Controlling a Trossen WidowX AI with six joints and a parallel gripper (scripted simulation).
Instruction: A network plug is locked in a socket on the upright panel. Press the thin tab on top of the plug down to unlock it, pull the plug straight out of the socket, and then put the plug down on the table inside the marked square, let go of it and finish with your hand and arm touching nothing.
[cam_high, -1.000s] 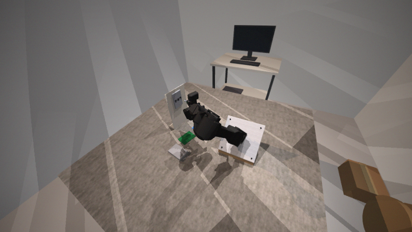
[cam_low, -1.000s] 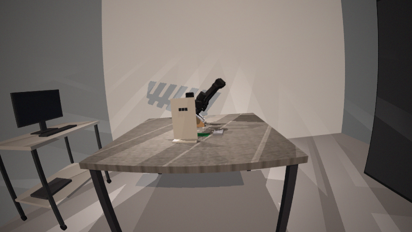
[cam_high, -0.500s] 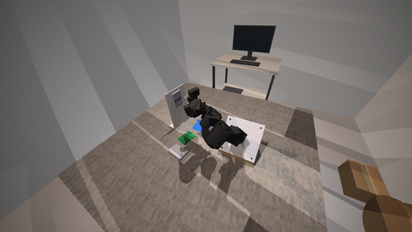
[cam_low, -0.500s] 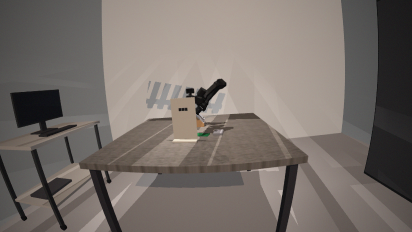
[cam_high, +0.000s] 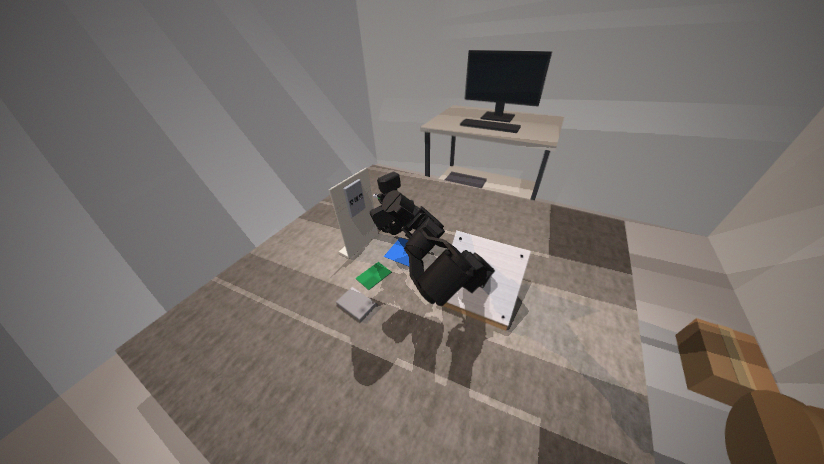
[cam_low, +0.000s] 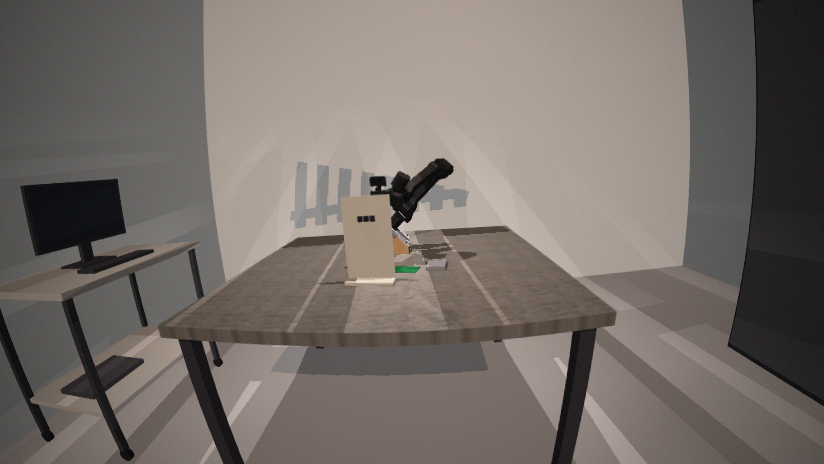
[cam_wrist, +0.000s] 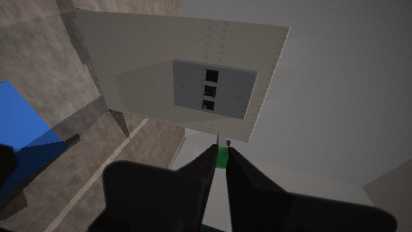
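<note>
Now: gripper tip 250 mm above the blue square, 50 mm to the left of it and 50 mm past it. From my gripper tip the other things lie so: green network plug (right at my gripper tip); then beige panel (120 mm below, 110 mm ahead, 20 mm to the left); then grey block (250 mm below, 230 mm to the left, 70 mm behind).
</note>
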